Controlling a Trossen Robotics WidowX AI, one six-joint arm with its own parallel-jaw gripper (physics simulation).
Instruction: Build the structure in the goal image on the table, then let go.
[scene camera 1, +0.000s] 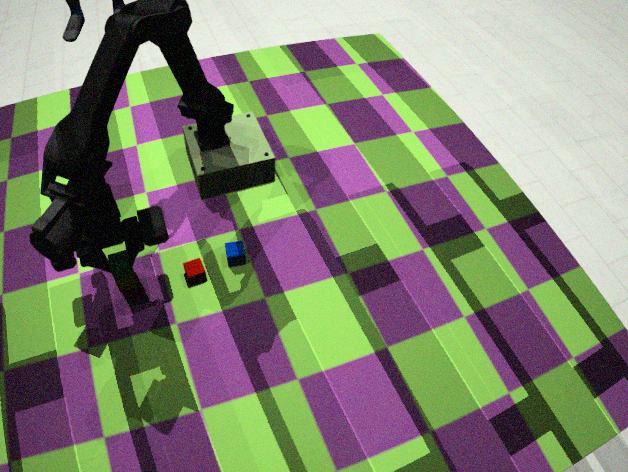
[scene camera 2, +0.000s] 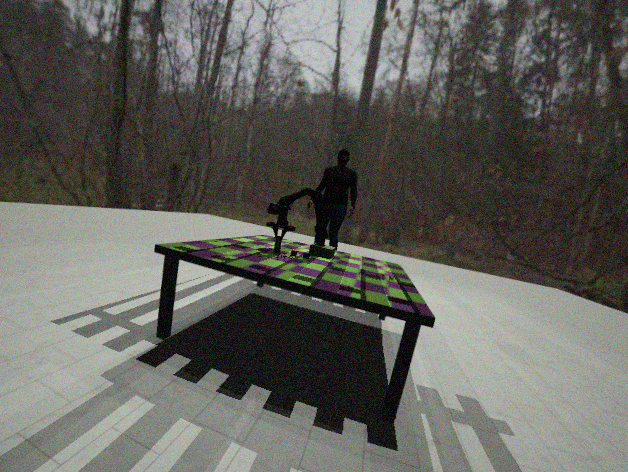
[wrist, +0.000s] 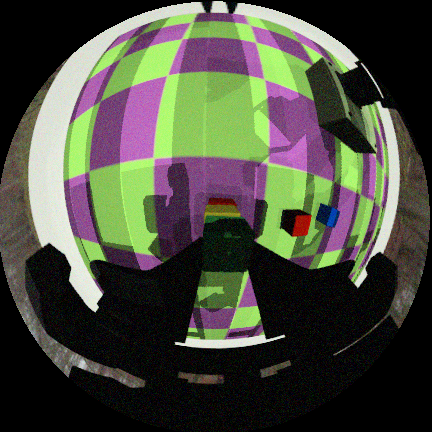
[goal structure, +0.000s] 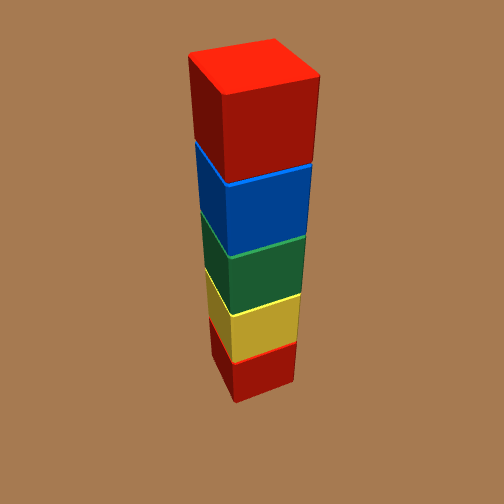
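Pixels of known places: gripper, fingertip midpoint: (scene camera 1: 121, 267) (scene camera 2: 278, 239) (wrist: 224, 242); arm's base, origin of the base link: (scene camera 1: 211, 138) (scene camera 2: 320, 244).
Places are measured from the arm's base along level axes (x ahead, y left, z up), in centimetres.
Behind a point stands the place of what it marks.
Note:
My gripper (scene camera 1: 122, 263) @[x 26.6, y -24.1, z 1.1 cm] (scene camera 2: 278, 239) @[x 26.6, y -24.1, z 1.1 cm] (wrist: 224, 242) @[x 26.6, y -24.1, z 1.1 cm] points down, shut on a dark, shaded green cube (wrist: 227, 252) @[x 26.1, y -24.1, z 3.1 cm]. The cube is right above a yellow cube (wrist: 221, 209) @[x 24.6, y -24.2, z -1.7 cm], which sits on a lower red cube (wrist: 221, 201) @[x 24.4, y -24.0, z -4.5 cm]. In the wrist view the green and yellow meet with no visible gap, but I cannot tell whether they touch. In scene camera 1 this column is almost black and its cubes are hard to tell apart. A separate red cube (scene camera 1: 193, 267) @[x 27.5, y -12.1, z -3.9 cm] (wrist: 301, 225) @[x 27.4, y -12.2, z -3.9 cm] lies to the right, and a blue cube (scene camera 1: 235, 251) @[x 27.0, y -4.0, z -3.9 cm] (wrist: 327, 215) @[x 26.0, y -5.5, z -4.4 cm] lies beyond it, apart from it.
The arm's box-shaped base (scene camera 1: 236, 175) @[x 10.1, y 2.1, z -2.7 cm] (scene camera 2: 322, 251) @[x 10.1, y 3.8, z -3.0 cm] (wrist: 327, 95) @[x 4.1, y -5.5, z -3.1 cm] stands behind the loose cubes. The checkered green and purple table (scene camera 1: 350, 400) @[x 59.2, y 3.5, z -7.3 cm] (scene camera 2: 375, 294) @[x 74.6, y 38.6, z -7.3 cm] carries strong shadow bands. A person (scene camera 2: 339, 187) stands behind the table.

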